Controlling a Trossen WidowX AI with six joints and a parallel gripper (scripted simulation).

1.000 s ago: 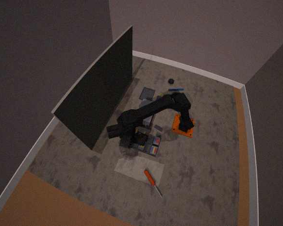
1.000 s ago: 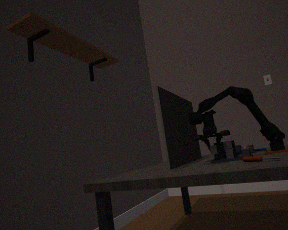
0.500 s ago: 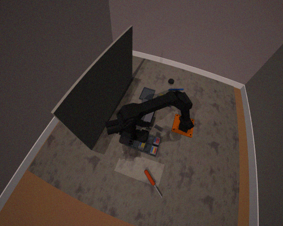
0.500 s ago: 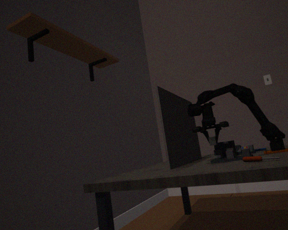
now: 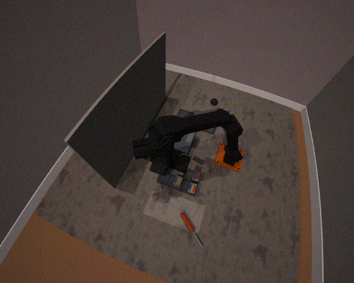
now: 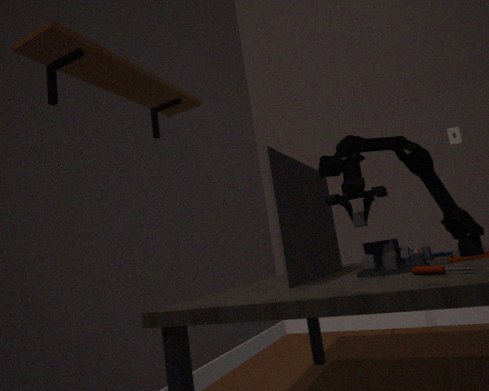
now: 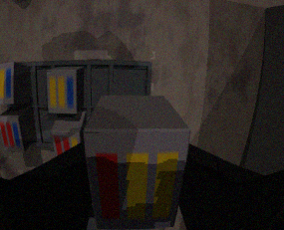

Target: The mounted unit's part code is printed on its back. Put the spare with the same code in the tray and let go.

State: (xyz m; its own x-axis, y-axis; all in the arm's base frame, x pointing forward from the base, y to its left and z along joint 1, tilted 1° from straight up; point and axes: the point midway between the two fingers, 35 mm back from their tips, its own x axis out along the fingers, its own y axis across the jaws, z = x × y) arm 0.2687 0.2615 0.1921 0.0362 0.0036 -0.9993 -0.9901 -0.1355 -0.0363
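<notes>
Right now my gripper tip is 40 cm to the left of the grey tray, 16 cm above it and 8 cm short of it. From my gripper tip the other things lie so: grey spare rack 16 cm below, 7 cm behind, 3 cm to the right; blue pen 58 cm to the right, 16 cm below, 11 cm behind; tall black panel 25 cm ahead, 18 cm to the right, 6 cm above.
</notes>
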